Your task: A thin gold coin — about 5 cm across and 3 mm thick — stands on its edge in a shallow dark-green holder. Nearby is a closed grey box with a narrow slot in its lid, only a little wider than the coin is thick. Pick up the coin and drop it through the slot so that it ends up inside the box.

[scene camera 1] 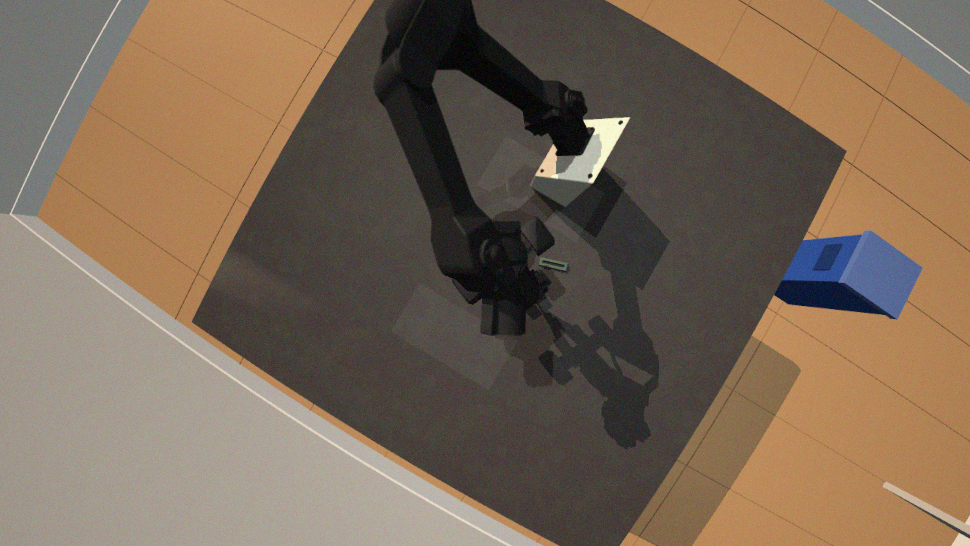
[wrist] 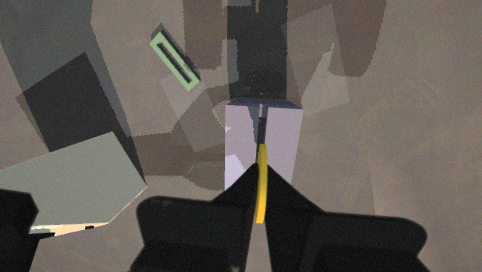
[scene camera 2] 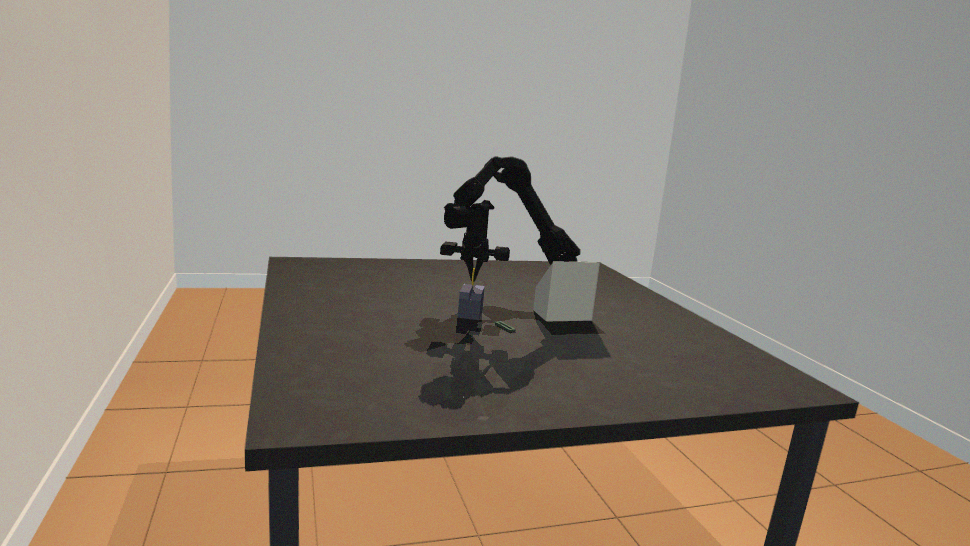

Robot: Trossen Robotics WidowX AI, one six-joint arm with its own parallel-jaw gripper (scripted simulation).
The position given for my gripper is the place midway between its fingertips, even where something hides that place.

My gripper (scene camera 1: pixel 501 262) holds a gold coin.
My gripper is seen too in the wrist view (wrist: pixel 259 169) and in scene camera 2 (scene camera 2: pixel 473 281).
